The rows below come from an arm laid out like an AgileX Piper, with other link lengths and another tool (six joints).
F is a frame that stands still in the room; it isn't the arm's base.
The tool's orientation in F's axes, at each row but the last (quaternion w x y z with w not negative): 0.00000 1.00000 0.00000 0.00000; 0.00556 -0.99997 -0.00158 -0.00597; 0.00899 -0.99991 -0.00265 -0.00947; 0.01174 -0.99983 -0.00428 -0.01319; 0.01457 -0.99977 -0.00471 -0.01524; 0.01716 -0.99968 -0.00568 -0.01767; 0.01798 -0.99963 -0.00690 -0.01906; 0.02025 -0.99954 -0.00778 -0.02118; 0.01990 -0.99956 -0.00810 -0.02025; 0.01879 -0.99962 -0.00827 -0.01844; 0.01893 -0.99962 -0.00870 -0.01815; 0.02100 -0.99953 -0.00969 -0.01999
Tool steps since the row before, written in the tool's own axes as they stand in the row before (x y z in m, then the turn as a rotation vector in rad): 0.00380 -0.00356 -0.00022 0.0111 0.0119 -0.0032; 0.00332 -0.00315 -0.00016 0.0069 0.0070 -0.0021; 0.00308 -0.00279 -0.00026 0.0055 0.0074 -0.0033; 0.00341 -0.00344 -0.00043 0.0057 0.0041 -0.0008; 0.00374 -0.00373 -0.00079 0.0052 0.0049 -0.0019; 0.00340 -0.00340 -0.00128 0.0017 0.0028 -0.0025; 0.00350 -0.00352 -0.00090 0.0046 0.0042 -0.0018; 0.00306 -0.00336 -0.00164 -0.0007 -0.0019 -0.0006; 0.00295 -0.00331 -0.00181 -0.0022 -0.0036 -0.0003; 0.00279 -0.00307 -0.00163 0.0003 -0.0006 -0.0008; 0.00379 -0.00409 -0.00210 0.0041 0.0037 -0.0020; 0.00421 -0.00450 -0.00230 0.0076 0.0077 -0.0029
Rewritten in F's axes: 0.00380 0.00356 0.00022 0.0111 -0.0119 0.0032; 0.00331 0.00316 0.00023 0.0069 -0.0070 0.0021; 0.00306 0.00280 0.00037 0.0055 -0.0074 0.0033; 0.00337 0.00346 0.00060 0.0057 -0.0041 0.0009; 0.00368 0.00374 0.00101 0.0052 -0.0049 0.0019; 0.00331 0.00339 0.00152 0.0016 -0.0029 0.0025; 0.00341 0.00353 0.00116 0.0046 -0.0042 0.0018; 0.00293 0.00333 0.00190 -0.0008 0.0019 0.0006; 0.00282 0.00328 0.00206 -0.0023 0.0036 0.0004; 0.00268 0.00305 0.00185 0.0003 0.0006 0.0008; 0.00364 0.00407 0.00239 0.0041 -0.0037 0.0020; 0.00402 0.00448 0.00265 0.0076 -0.0077 0.0029
